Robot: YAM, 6 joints.
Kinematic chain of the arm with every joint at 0, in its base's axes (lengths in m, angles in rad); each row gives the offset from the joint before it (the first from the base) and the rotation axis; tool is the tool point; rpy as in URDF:
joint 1: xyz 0 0 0.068 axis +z
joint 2: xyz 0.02 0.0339 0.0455 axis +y
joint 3: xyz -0.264 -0.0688 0 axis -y
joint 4: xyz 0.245 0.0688 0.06 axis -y
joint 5: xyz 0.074 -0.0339 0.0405 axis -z
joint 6: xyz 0.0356 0 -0.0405 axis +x
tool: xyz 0 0 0 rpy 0 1.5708 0
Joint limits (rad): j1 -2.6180..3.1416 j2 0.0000..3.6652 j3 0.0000..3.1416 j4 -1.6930..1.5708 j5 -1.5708..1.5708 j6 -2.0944..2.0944
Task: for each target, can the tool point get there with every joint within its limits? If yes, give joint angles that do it. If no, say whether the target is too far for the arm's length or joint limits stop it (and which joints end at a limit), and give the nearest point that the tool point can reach.
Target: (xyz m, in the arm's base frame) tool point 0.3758 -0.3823 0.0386
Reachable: yes | joints -0.7374 2.6623 1.7476 0.4794 1.0191 -1.4162
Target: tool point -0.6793 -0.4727 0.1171
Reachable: no: too far | nearest point -0.5301 -0.3689 0.1163 | short by 0.182 m
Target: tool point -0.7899 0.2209 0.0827
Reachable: no: too far | nearest point -0.6215 0.1738 0.0894 | short by 0.175 m
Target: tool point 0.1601 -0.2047 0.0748
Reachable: yes | joints -1.0058 1.8313 0.3902 0.8051 -0.8024 -1.7755
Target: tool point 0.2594 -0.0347 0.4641
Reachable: yes | joints -0.0118 1.4317 1.8068 -1.0510 1.0956 1.0089
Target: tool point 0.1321 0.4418 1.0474
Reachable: no: too far | nearest point 0.0823 0.2753 0.6794 | short by 0.407 m
